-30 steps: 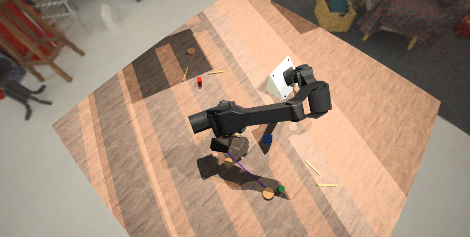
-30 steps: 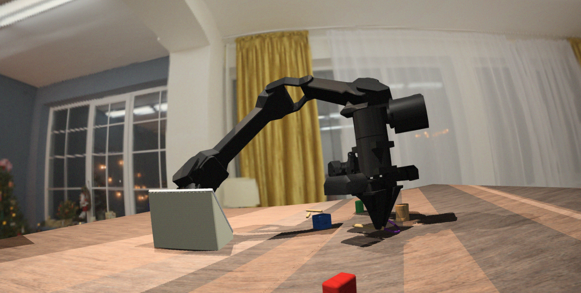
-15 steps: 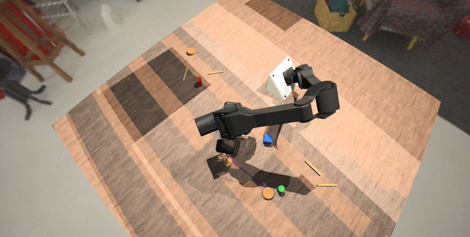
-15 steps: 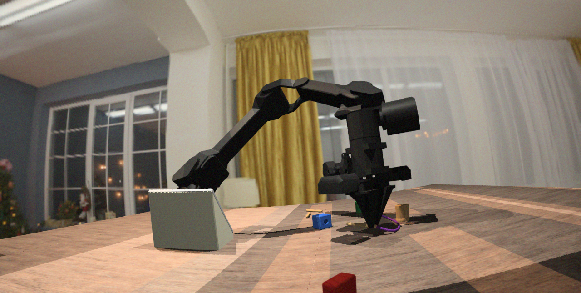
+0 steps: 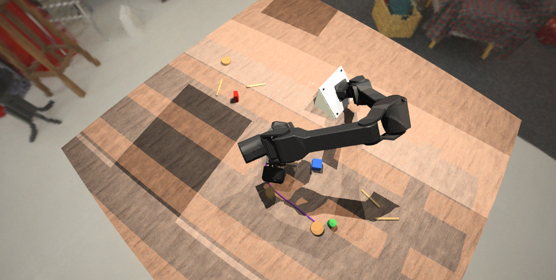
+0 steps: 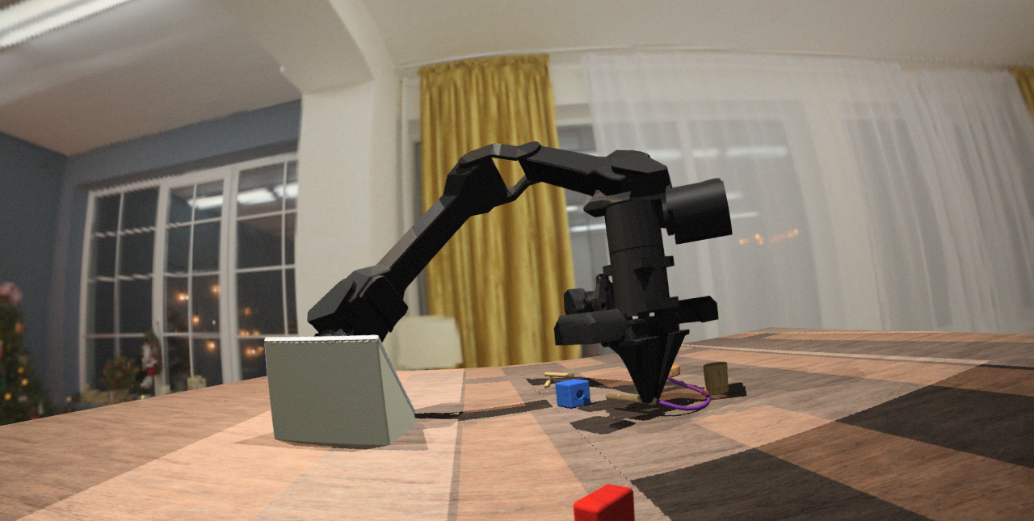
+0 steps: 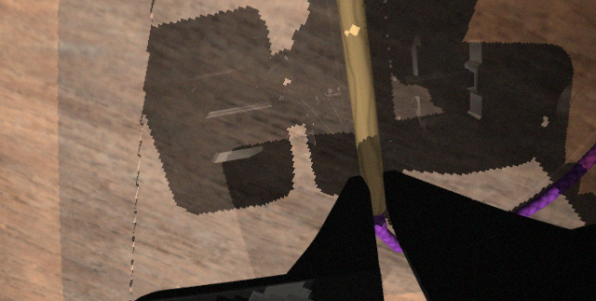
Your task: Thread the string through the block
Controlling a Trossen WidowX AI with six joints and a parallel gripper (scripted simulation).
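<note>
The blue block lies 9 cm behind my gripper tip and 10 cm to the left of it. The rest, counted from my gripper tip: round wooden button 5 cm ahead, 24 cm to the left, 1 cm below; wooden cylinder 9 cm ahead, 7 cm to the left; thin wooden stick 1 cm behind, 1 cm to the left.
</note>
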